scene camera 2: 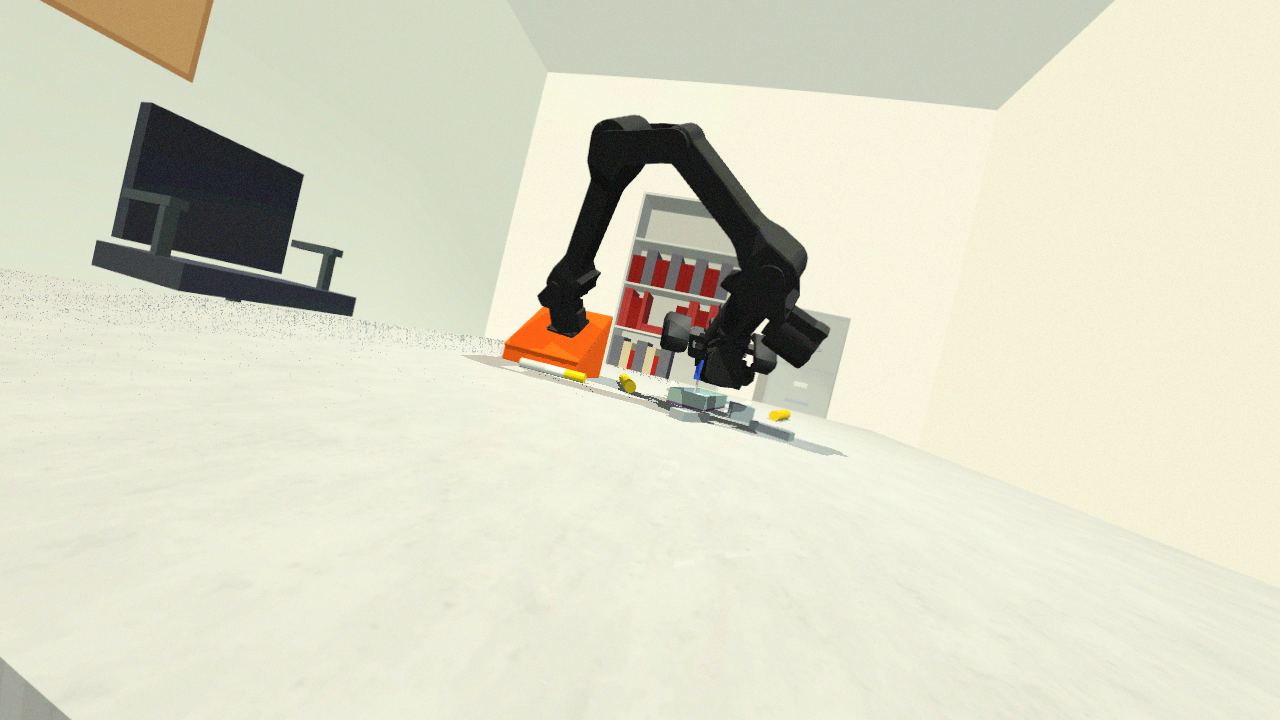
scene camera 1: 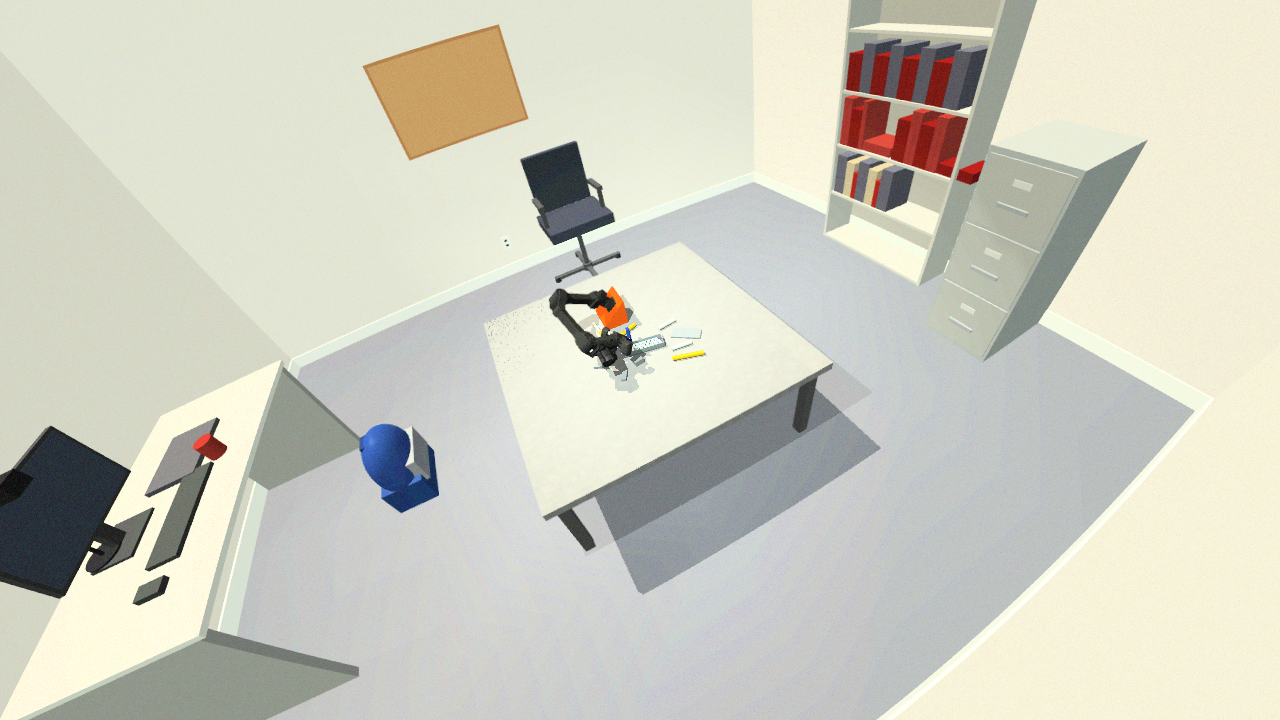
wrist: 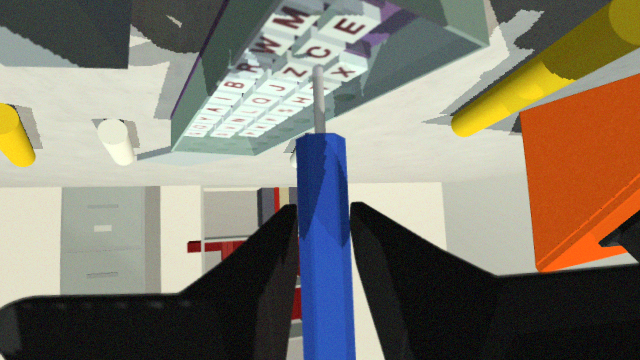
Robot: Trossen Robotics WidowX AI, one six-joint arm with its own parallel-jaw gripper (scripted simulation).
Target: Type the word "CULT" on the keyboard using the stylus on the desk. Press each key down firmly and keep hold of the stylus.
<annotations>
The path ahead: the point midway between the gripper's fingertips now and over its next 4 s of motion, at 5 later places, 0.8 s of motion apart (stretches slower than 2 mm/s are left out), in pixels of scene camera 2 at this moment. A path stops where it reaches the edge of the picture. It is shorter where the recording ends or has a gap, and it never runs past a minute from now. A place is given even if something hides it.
My gripper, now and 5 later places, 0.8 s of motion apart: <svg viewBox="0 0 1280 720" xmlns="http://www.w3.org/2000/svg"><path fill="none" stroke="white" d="M701 365L700 369L705 351L710 353L707 363L706 369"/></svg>
</annotations>
